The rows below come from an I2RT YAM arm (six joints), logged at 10 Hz.
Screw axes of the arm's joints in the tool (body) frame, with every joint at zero. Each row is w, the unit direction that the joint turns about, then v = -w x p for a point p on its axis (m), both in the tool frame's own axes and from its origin. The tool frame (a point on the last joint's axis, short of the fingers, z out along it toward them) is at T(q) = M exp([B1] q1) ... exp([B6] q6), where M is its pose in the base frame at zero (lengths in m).
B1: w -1 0 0 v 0 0.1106 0
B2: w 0 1 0 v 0.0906 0 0.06
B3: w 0 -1 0 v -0.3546 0 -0.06
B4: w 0 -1 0 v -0.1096 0 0
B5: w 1 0 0 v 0 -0.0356 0
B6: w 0 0 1 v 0 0 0
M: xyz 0.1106 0 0.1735 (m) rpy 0 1.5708 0 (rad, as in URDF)
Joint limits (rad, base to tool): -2.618..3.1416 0..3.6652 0..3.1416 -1.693..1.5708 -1.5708..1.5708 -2.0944..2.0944
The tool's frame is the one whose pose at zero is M.
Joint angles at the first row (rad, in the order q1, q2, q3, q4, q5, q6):
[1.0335 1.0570 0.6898 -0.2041 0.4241 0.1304]
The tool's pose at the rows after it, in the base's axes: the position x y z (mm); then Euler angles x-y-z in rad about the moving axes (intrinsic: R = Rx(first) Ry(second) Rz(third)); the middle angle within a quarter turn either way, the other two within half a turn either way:
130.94 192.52 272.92 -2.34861 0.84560 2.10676
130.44 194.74 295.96 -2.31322 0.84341 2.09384
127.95 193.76 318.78 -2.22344 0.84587 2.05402
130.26 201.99 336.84 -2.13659 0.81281 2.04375
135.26 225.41 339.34 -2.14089 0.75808 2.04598
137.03 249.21 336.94 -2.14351 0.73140 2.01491
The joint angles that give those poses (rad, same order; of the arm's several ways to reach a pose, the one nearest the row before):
[1.0351 1.0508 0.7492 -0.2317 0.4140 0.1340]
[1.0409 1.0506 0.8327 -0.2939 0.4081 0.1416]
[1.0461 1.0324 0.8925 -0.3113 0.3940 0.1475]
[1.0484 1.0618 0.9605 -0.3014 0.3467 0.1846]
[1.0726 1.1568 1.0303 -0.2987 0.3171 0.2003]
[1.1079 1.2436 1.0800 -0.2758 0.3240 0.1860]

